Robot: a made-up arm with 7 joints. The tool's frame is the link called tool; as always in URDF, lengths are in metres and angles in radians.
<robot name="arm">
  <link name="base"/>
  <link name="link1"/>
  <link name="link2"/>
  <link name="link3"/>
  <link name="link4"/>
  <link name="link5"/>
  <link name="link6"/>
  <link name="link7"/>
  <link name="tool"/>
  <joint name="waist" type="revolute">
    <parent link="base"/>
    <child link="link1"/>
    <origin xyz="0 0 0" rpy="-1.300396 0.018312 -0.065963"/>
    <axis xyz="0 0 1"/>
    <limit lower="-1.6" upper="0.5"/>
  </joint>
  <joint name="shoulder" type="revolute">
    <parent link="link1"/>
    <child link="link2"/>
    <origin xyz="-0.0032 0.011 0.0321" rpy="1.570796 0 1.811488"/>
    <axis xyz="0 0 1"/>
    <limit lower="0" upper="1.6"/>
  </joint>
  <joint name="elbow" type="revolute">
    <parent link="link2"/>
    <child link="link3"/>
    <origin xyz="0.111 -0.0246 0.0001" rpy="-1.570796 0 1.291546"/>
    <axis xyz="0 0 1"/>
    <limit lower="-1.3" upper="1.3"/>
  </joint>
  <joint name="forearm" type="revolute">
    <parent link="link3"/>
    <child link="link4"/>
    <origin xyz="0 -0.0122 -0.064" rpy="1.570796 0 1.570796"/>
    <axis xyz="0 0 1"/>
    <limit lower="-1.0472" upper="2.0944"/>
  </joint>
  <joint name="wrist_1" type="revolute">
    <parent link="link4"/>
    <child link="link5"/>
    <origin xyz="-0.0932 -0.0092 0.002" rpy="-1.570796 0 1.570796"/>
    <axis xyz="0 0 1"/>
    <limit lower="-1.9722" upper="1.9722"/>
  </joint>
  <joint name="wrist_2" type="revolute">
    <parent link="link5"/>
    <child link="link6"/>
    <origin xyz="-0.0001 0 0.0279" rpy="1.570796 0 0"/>
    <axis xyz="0 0 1"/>
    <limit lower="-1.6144" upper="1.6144"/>
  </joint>
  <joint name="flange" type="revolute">
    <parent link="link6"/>
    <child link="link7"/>
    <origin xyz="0.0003 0.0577 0" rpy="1.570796 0 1.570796"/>
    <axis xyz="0 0 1"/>
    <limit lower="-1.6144" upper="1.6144"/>
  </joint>
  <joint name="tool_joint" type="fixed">
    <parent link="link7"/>
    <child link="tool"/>
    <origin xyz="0 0 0"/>
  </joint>
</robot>
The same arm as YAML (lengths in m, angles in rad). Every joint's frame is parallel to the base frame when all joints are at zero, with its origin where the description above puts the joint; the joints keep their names.
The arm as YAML. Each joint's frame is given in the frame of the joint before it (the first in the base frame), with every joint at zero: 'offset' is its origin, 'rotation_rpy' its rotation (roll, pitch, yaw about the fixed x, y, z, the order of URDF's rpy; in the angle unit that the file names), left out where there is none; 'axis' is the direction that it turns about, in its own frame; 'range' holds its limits. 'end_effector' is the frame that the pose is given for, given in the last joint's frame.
length_unit: m
angle_unit: rad
chain:
  - id: waist
    offset: [0.0, 0.0, 0.0]
    axis: [0.068403, 0.961235, 0.26711]
    range: [-1.6, 0.5]
  - id: shoulder
    offset: [-0.001, 0.034, -0.002]
    axis: [0.968889, -0.0002, -0.247497]
    range: [0.0, 1.6]
  - id: elbow
    offset: [-0.028, 0.007, -0.11]
    axis: [0.247497, -0.0001, 0.968889]
    range: [-1.3, 1.3]
  - id: forearm
    offset: [-0.004, 0.0, -0.065]
    axis: [0.0002, 1.0, 0.0]
    range: [-1.0472, 2.0944]
  - id: wrist_1
    offset: [0.088, 0.002, -0.032]
    axis: [0.968889, -0.0002, -0.247497]
    range: [-1.9722, 1.9722]
  - id: wrist_2
    offset: [0.027, 0.0, -0.007]
    axis: [0.0002, 1.0, 0.0]
    range: [-1.6144, 1.6144]
  - id: flange
    offset: [0.056, 0.0, -0.014]
    axis: [0.247497, -0.0001, 0.968889]
    range: [-1.6144, 1.6144]
end_effector:
  offset: [0.0, 0.0, 0.0]
  rotation_rpy: [0.0, 0.2501, -0.0002]

